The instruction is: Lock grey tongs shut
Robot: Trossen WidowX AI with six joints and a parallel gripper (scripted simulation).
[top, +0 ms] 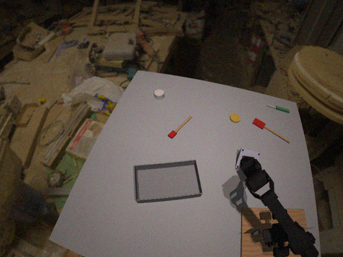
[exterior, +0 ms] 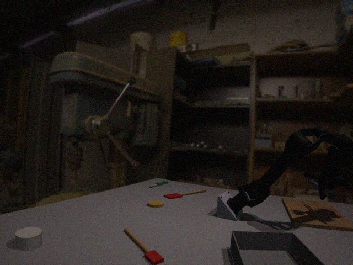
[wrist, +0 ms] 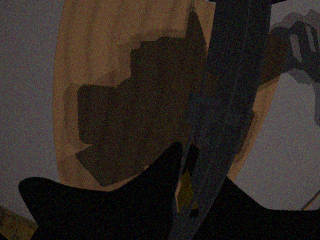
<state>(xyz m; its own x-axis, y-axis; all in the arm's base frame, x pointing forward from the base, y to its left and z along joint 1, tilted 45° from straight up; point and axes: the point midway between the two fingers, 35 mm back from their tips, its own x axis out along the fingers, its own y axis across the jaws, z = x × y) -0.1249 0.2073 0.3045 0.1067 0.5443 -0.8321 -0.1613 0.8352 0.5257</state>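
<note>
The wooden board is 80 mm below my gripper tip, 70 mm behind it and 10 mm to the right of it. The rest, counted from my gripper tip: yellow disc 680 mm to the right, 190 mm ahead, 80 mm below; then white puck 750 mm to the right, 710 mm ahead, 70 mm below; then grey roasting tin 500 mm ahead, 170 mm to the right, 60 mm below.
</note>
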